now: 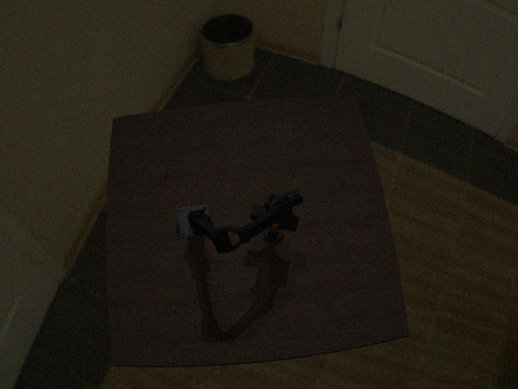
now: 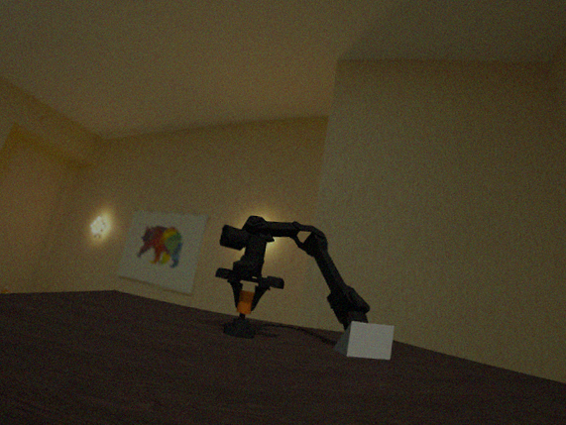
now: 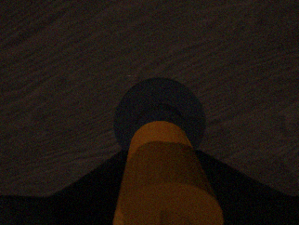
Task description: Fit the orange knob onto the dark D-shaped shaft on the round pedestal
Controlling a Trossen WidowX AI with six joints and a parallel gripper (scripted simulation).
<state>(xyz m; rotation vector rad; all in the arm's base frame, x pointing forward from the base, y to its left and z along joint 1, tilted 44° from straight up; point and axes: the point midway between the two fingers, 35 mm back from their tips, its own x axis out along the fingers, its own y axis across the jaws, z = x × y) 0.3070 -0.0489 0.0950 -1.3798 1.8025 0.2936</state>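
The orange knob is 20 mm above my gripper tip. Also, from my gripper tip: dark round pedestal (40 mm below).
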